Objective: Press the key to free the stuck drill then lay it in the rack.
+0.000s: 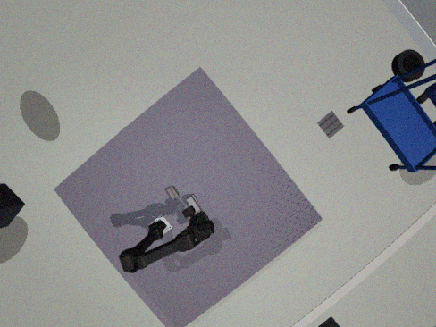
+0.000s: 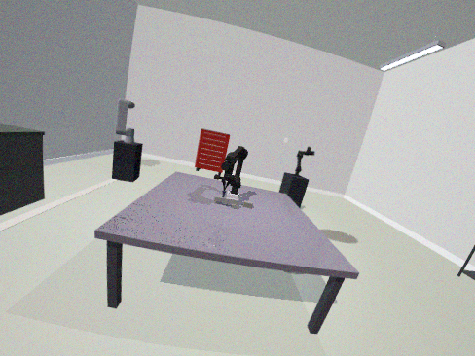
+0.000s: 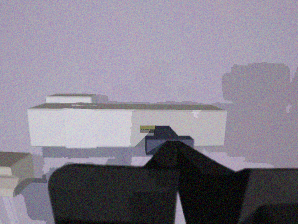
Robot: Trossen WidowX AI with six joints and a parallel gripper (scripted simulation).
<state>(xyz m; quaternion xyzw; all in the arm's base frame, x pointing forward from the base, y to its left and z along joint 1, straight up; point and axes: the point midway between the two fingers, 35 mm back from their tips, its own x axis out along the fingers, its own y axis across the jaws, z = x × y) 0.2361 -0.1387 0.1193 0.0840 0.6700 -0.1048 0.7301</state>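
Now: the dark blue key 3 cm below my gripper tip. The rest, counted from my gripper tip: drill: 1 cm ahead, 6 cm to the left, 7 cm below; then grey rack: 2 cm behind, 22 cm to the left, 10 cm below.
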